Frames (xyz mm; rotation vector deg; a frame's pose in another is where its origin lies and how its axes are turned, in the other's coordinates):
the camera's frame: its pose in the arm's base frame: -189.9 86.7 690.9 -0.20 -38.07 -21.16
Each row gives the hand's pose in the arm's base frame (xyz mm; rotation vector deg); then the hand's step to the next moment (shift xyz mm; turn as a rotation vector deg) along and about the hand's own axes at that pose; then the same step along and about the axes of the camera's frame.
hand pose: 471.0 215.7 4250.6 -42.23 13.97 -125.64
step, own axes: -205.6 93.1 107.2 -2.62 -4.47 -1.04
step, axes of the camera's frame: 109.3 163.0 -154.7 -3.23 3.83 1.68
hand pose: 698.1 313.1 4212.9 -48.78 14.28 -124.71
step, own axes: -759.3 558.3 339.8 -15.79 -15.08 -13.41
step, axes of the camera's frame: 382.1 452.5 -808.1 -21.11 14.51 -0.64
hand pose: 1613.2 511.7 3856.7 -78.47 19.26 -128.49
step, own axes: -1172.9 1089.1 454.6 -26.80 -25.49 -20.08
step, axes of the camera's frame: 224.0 -22.0 -1648.6 -33.38 25.59 -1.57
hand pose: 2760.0 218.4 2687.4 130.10 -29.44 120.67
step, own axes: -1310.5 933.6 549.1 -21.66 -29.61 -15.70
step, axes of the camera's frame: -509.5 -741.7 -1442.5 -26.70 29.65 -0.35
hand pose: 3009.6 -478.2 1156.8 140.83 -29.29 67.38
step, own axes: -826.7 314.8 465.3 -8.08 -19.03 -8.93
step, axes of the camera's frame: -643.9 -543.0 -538.1 -11.24 19.51 0.20
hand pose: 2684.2 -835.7 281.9 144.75 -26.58 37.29
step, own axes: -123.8 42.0 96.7 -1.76 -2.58 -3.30
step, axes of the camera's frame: -116.3 -100.4 -53.1 -2.12 3.51 1.95
